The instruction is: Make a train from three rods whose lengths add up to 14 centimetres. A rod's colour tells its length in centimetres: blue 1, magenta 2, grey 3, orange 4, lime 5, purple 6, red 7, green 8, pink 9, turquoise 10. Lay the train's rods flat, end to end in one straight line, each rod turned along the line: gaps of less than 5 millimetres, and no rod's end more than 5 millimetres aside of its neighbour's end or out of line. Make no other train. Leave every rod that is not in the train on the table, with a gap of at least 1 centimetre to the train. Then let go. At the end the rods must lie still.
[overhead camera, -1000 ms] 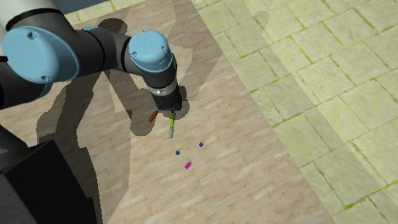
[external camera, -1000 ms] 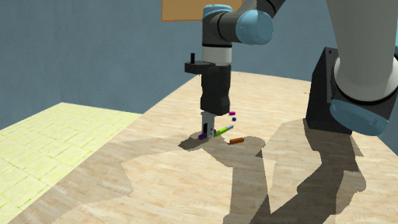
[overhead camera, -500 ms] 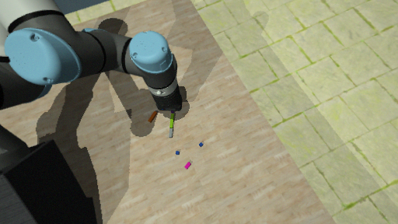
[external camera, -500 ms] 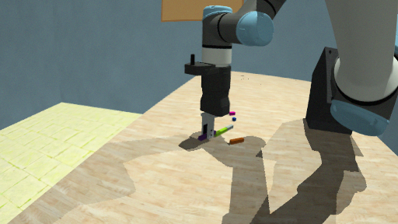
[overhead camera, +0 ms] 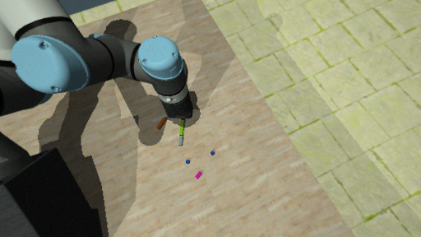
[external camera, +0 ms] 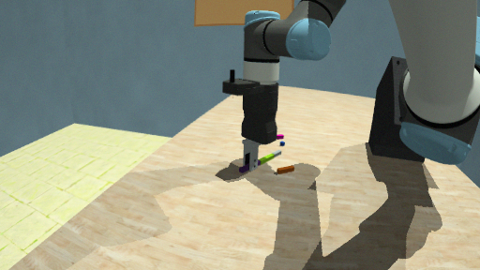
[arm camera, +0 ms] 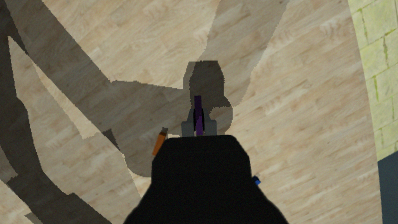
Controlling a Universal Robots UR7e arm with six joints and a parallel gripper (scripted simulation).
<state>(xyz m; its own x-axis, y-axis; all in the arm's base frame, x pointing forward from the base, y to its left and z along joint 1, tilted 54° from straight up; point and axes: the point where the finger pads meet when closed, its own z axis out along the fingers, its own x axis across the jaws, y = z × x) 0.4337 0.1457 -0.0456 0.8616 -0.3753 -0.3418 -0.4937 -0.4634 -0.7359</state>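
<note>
Now: hand 1 cm above the purple rod. The rest, counted from my hand: orange rod 8 cm behind, 1 cm to the right, 1 cm below; then grey rod 9 cm to the right, 5 cm behind, 1 cm below; then lime rod 5 cm to the right, 3 cm behind, 1 cm below.
</note>
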